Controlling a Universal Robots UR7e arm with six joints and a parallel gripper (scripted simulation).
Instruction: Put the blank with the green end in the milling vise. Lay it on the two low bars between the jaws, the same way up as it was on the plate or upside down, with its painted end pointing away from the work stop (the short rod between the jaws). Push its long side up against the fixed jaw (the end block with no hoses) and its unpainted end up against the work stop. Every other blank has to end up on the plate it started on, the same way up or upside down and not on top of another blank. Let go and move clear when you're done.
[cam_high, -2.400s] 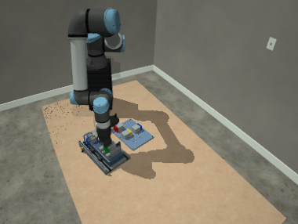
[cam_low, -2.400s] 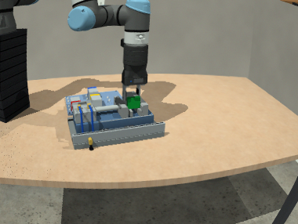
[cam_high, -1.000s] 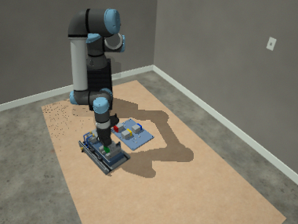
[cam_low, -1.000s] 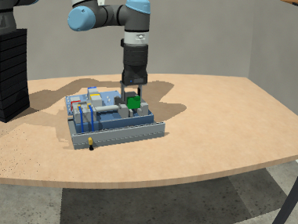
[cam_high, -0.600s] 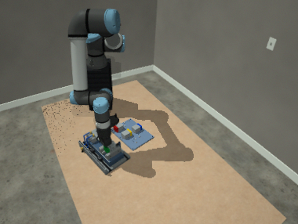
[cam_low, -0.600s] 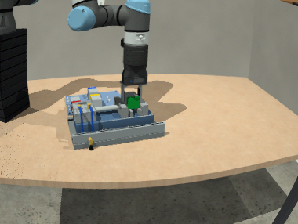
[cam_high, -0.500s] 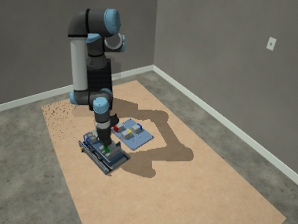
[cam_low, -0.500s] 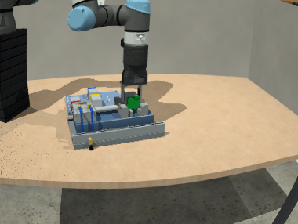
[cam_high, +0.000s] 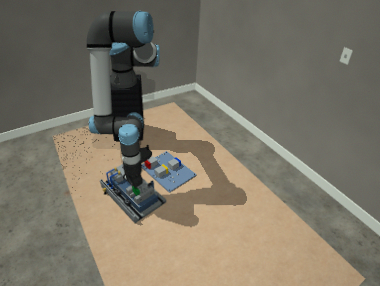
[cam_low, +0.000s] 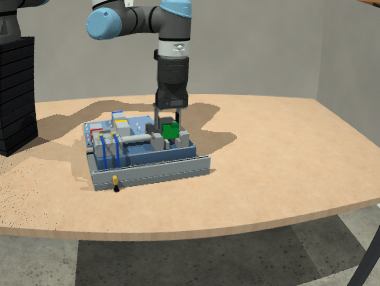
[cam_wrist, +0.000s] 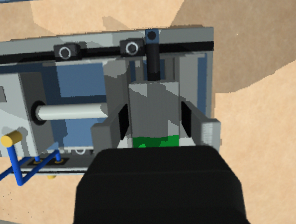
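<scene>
Now: the green-ended blank 2 cm below my hand. Also, from my hand: piston rod 8 cm behind, 3 cm to the right, 4 cm below; work stop rod 1 cm behind, 4 cm to the left, 3 cm below; fixed jaw 3 cm ahead, 1 cm to the left, 4 cm below.
</scene>
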